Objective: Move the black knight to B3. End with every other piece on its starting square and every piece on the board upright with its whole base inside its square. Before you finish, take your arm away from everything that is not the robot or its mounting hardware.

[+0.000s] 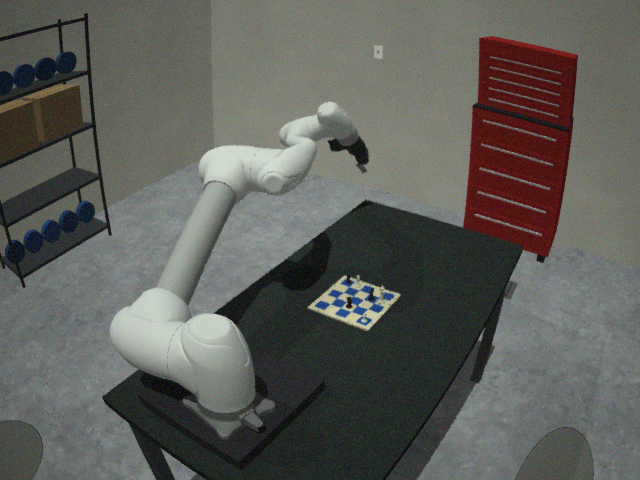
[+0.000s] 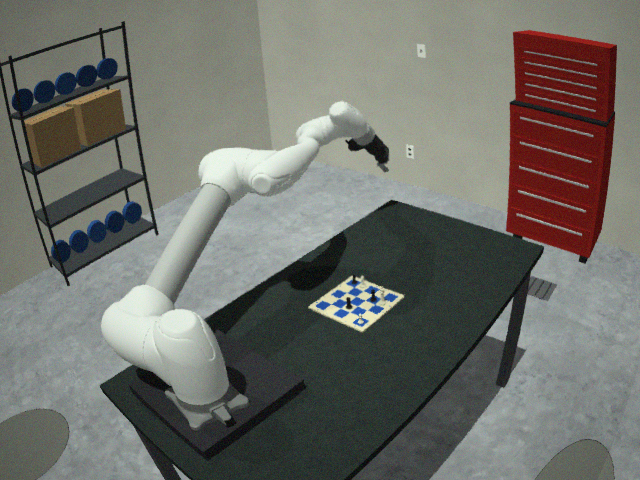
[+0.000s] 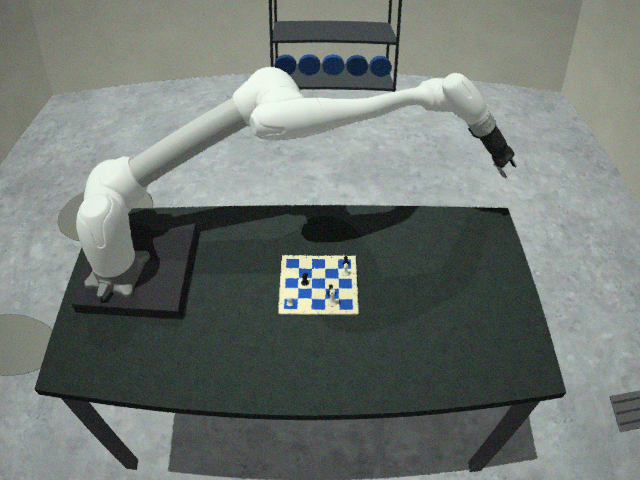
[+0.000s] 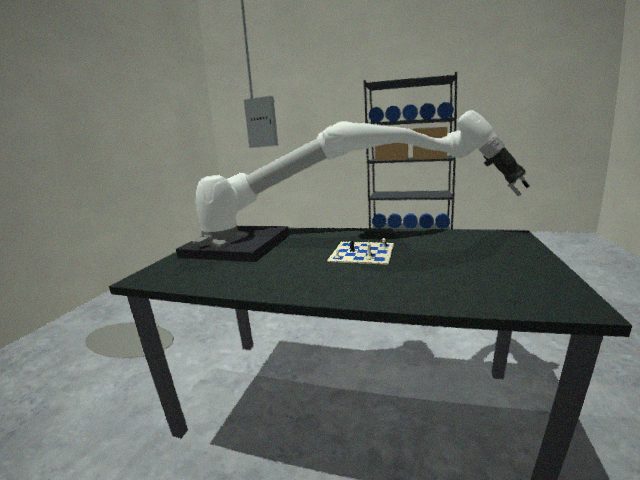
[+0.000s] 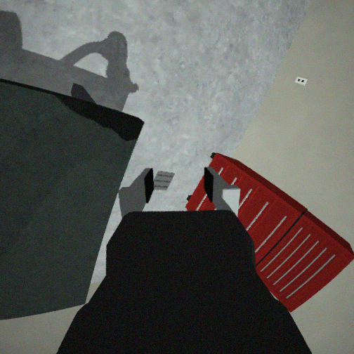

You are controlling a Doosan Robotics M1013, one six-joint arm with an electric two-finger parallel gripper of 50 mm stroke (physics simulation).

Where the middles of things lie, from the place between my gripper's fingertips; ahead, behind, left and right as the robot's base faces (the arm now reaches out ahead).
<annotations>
Right now my hand is 590 mm past the blue-and-cream chessboard (image 3: 322,271), 440 mm to the left of it and 170 mm above it.
</annotations>
